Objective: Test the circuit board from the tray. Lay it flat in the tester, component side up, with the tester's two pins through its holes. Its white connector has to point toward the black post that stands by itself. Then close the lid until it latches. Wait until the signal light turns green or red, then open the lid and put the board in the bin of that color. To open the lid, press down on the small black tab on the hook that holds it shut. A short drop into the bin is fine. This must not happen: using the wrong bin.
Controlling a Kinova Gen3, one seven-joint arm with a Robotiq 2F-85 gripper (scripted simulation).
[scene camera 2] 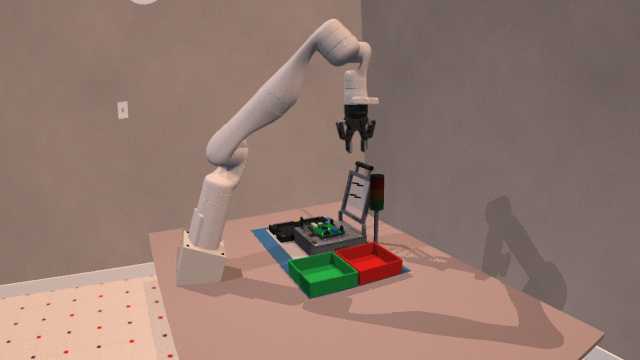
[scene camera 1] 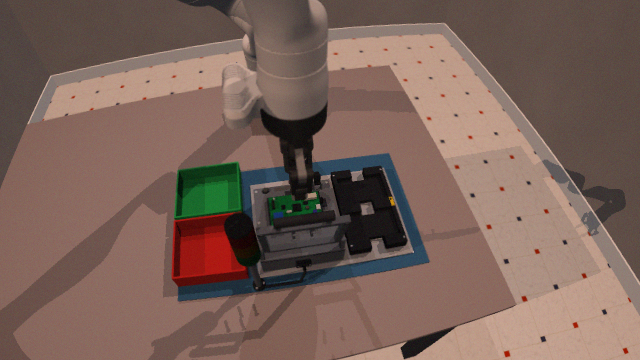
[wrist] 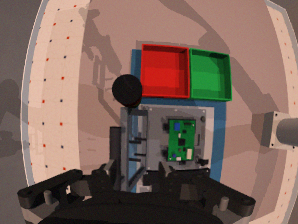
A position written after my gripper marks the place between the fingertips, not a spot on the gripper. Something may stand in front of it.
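My gripper (scene camera 1: 297,183), (scene camera 2: 356,152), (wrist: 137,169). Green circuit board (scene camera 1: 283,206), (wrist: 181,133). Green bin (scene camera 1: 202,191), (scene camera 2: 339,275), (wrist: 210,79).
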